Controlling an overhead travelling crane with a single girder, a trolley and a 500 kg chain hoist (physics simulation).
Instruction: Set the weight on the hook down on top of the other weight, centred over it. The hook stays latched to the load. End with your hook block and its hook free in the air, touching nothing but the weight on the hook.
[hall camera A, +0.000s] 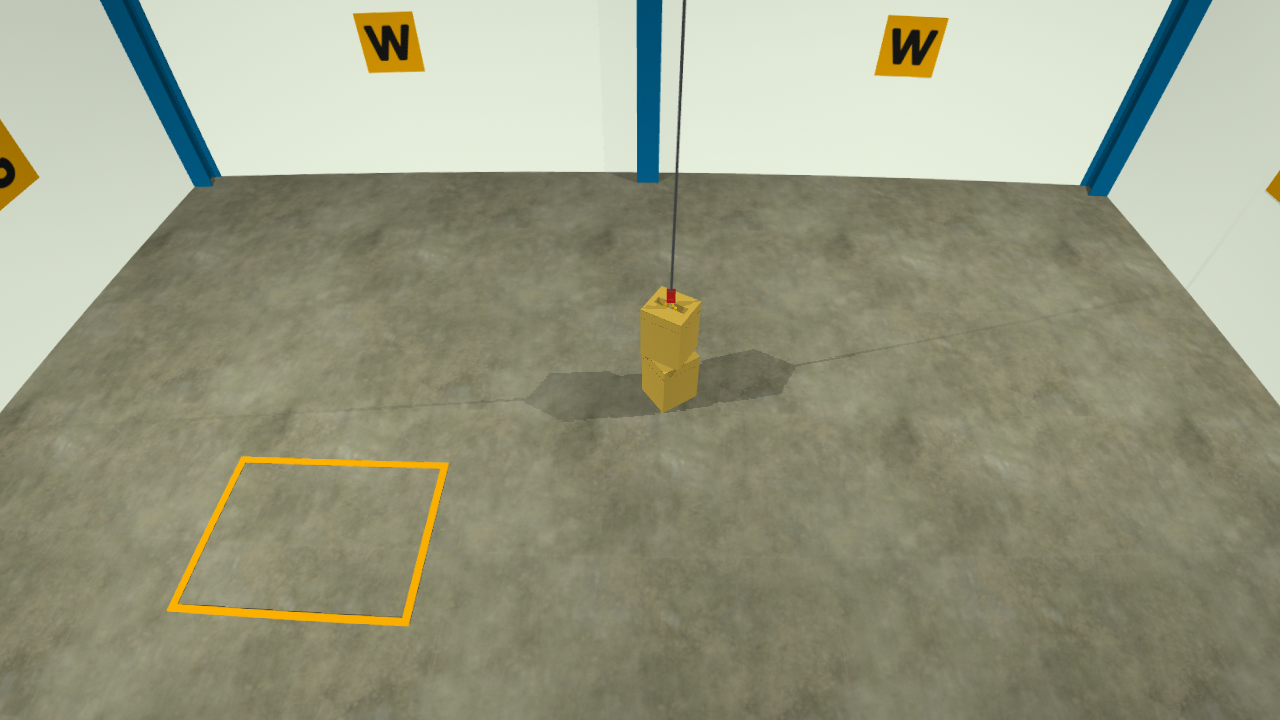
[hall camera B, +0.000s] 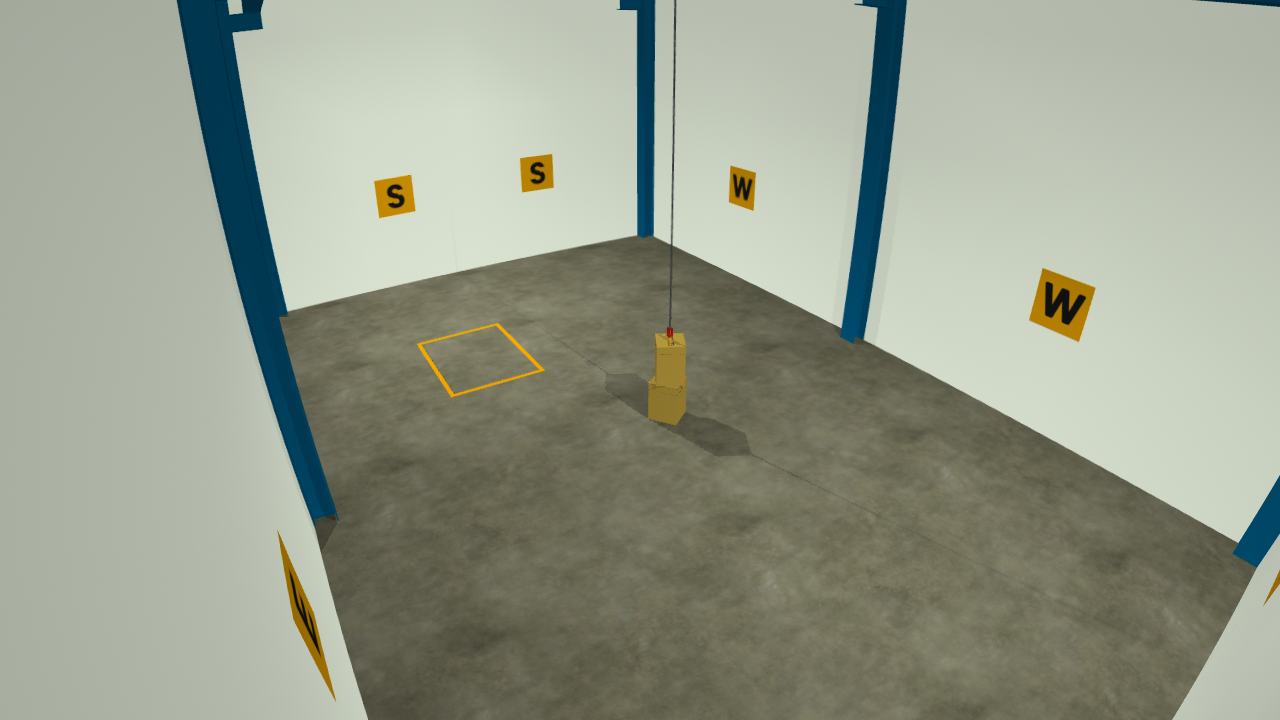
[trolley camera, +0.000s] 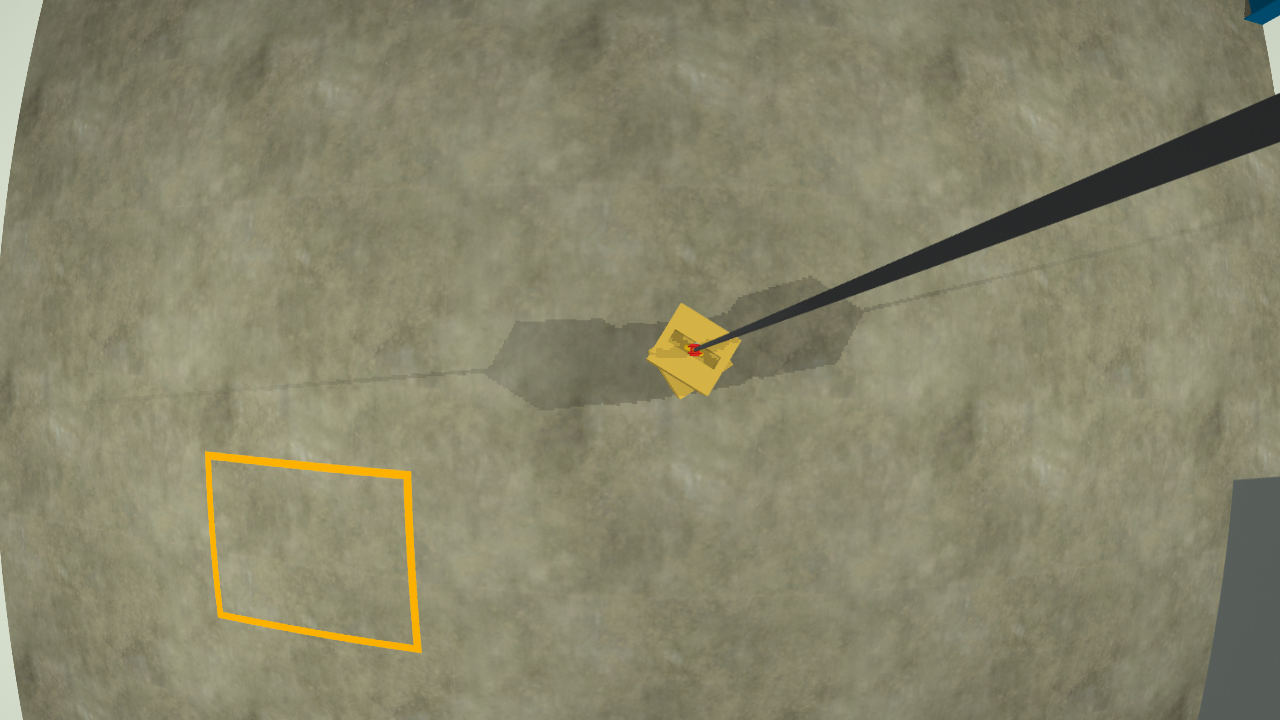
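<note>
The upper yellow weight (hall camera A: 669, 340) (hall camera B: 670, 365) (trolley camera: 684, 317) hangs upright from my hook (hall camera A: 671, 297) (hall camera B: 669, 332) (trolley camera: 694, 350), which is latched at the bar in its top recess. The red hook block is above the weight's top face. The lower yellow weight (hall camera A: 667, 390) (hall camera B: 666, 404) (trolley camera: 679, 388) stands on the floor directly beneath. The two are turned against each other, and corners of the lower one show past the upper one's edges. No clear gap shows between them; whether they touch is too fine to tell. The chain looks straight.
An orange outlined square (hall camera A: 429, 537) (hall camera B: 475, 388) (trolley camera: 413, 555) is marked on the floor, well away from the weights. Blue columns (hall camera A: 648, 98) (hall camera B: 872, 179) stand along the white walls. A grey surface (trolley camera: 1253, 591) shows at the trolley view's right edge.
</note>
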